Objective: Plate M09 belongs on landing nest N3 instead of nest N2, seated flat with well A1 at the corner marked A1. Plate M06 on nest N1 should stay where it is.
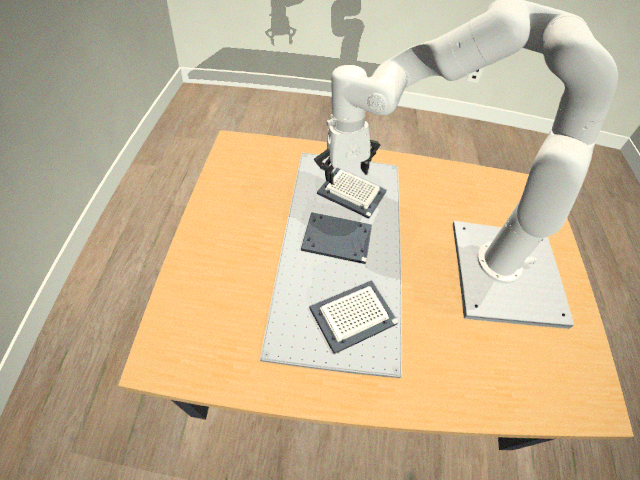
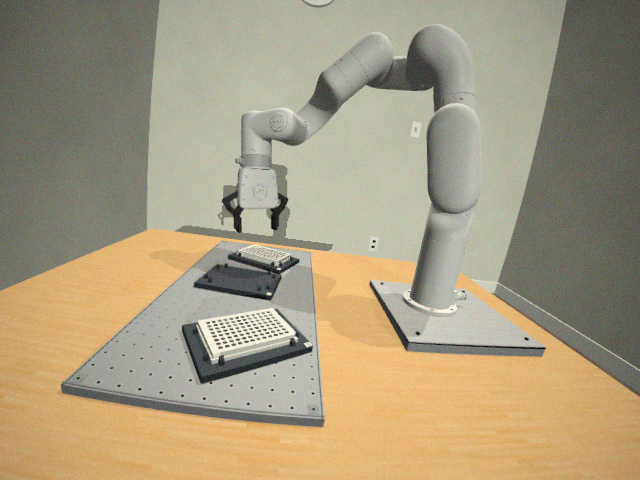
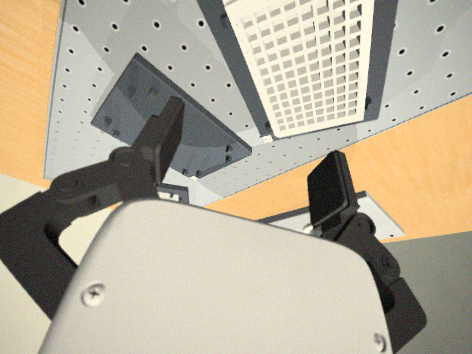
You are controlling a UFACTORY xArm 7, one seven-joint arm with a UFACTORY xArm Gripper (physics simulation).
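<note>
My gripper (image 1: 348, 176) (image 2: 256, 228) (image 3: 254, 142) is open and empty, pointing down high above the far plate. That white well plate (image 1: 354, 187) (image 2: 263, 253) (image 3: 310, 65) lies on the far dark nest (image 1: 342, 200) (image 2: 250, 260) (image 3: 385, 75), which has a pale corner mark. The middle nest (image 1: 336, 237) (image 2: 237, 280) (image 3: 200, 145) is empty, so it is N3. A second white plate (image 1: 355, 312) (image 2: 248, 333) lies on the near nest (image 1: 357, 336) (image 2: 195, 351) (image 3: 183, 194). Plate names are not readable, so I cannot tell M09 from M06.
The nests stand on a grey perforated board (image 1: 289, 330) (image 2: 129, 372) (image 3: 75, 100) on a wooden table (image 1: 206, 330) (image 2: 413, 413). The arm's base plate (image 1: 537, 289) (image 2: 485, 333) (image 3: 382, 220) is to the right. Small posts rise near the nests' edges.
</note>
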